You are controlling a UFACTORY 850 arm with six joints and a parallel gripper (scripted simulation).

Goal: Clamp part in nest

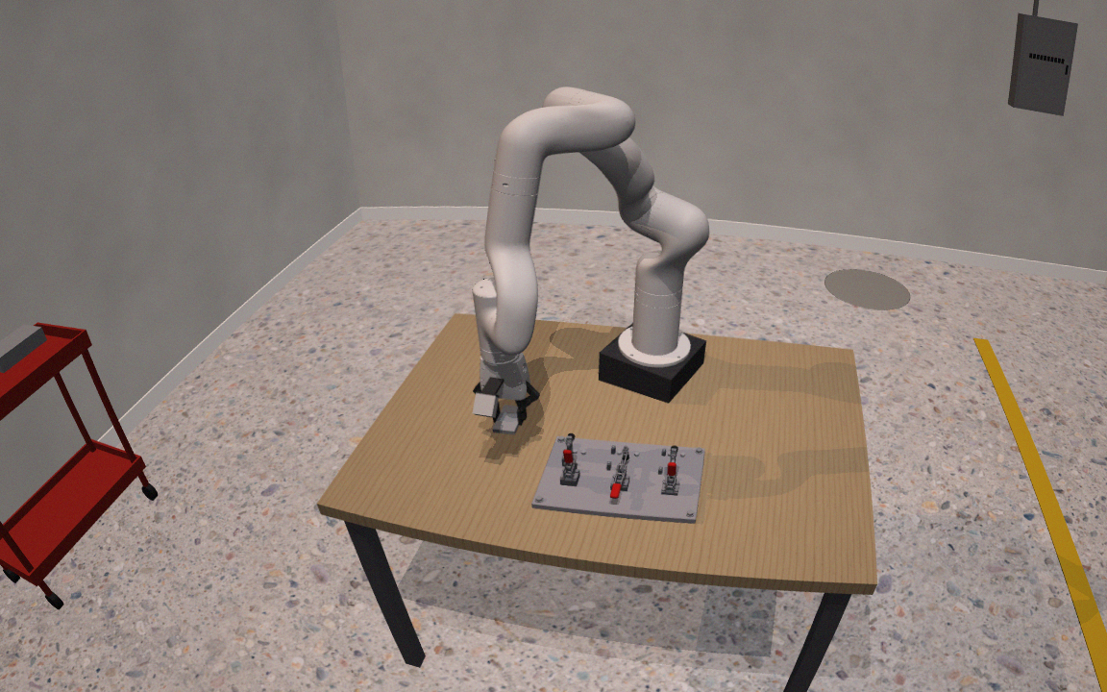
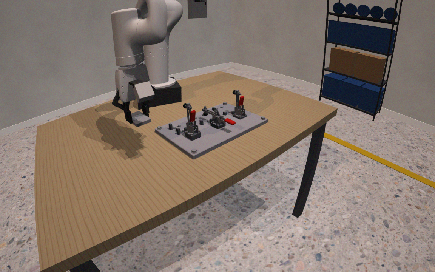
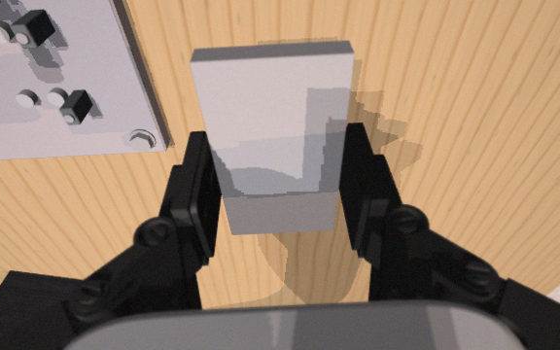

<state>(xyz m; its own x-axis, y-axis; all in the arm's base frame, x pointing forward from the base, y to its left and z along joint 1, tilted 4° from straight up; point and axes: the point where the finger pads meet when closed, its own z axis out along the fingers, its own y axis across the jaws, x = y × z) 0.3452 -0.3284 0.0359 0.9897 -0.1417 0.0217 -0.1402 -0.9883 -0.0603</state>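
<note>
My gripper is now 8 cm short of the grey fixture plate, 25 cm to the right of it and 12 cm above it. Also, from my hand: flat grey part: 2 cm below.
</note>
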